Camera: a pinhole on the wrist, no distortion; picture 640 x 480 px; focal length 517.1 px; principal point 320.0 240.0 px. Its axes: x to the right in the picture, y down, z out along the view. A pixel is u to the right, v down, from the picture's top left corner.
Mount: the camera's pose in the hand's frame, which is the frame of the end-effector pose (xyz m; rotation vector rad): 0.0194 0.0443 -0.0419 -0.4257 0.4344 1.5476
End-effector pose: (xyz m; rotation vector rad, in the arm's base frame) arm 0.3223 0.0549 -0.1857 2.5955 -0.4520 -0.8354
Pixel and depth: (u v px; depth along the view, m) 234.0 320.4 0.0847
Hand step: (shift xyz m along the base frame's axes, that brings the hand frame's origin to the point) -0.0321 -0.0790 0.0019
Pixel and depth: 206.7 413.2 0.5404
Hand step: -0.4575 -0.2506 -0.1885
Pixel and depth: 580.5 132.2 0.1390
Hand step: -0.0208 -0.1845 0.0251
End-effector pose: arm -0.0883 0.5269 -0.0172 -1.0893 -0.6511 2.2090
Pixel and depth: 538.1 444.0 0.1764
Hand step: -0.0892 -0.1879 -0.0616
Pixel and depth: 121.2 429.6 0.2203
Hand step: -0.1518 -0.1330 0.0814
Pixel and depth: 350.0 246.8 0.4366
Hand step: -0.3511 -0.2516 -0.0223
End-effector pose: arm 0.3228 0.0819 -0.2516 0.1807 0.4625 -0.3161
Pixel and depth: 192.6 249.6 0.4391
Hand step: 0.2316 0.0712 0.3545
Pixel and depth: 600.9 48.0 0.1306
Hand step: 0.1283 0.1376 0.0148
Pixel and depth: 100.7 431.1 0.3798
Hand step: 0.0850 0.0370 0.3884
